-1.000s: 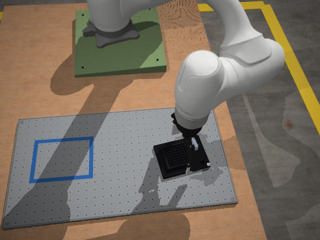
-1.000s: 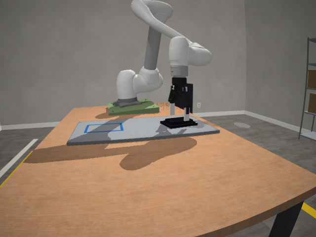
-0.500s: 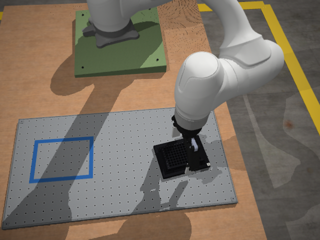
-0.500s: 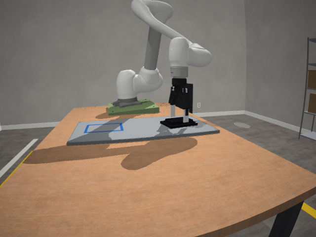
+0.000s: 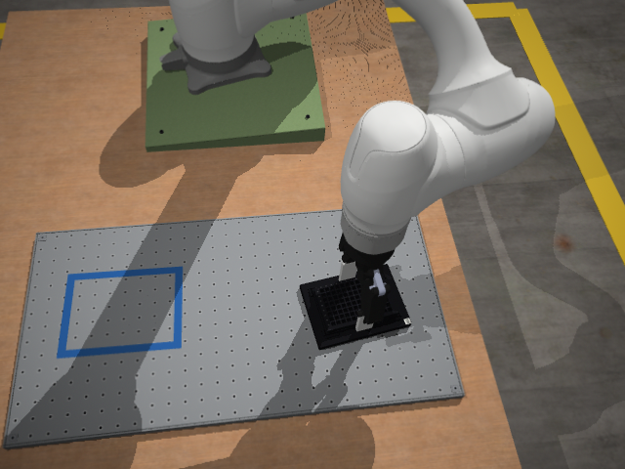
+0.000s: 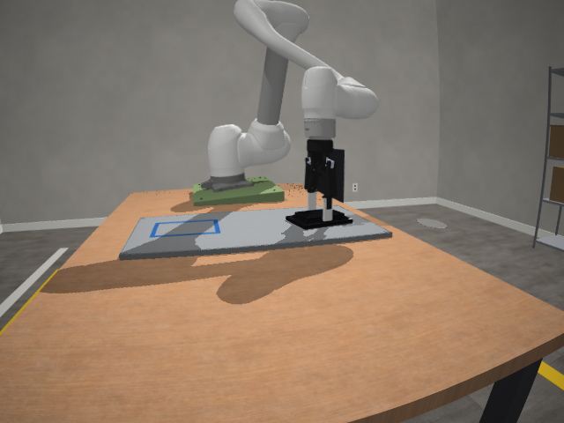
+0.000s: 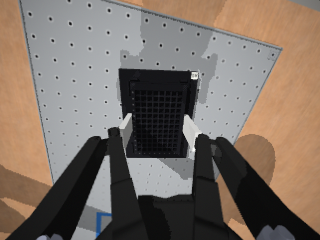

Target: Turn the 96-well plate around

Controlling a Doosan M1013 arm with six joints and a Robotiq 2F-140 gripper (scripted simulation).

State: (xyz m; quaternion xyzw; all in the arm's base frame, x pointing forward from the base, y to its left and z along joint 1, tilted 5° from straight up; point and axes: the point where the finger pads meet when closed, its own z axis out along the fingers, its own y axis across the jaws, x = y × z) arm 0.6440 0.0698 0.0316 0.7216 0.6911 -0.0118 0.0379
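The black plate nest N1 lies 30 mm below my hand. Round my hand: white A1 mark (70 mm to the left, 60 mm ahead, 30 mm below); black 96-well plate (20 mm below).
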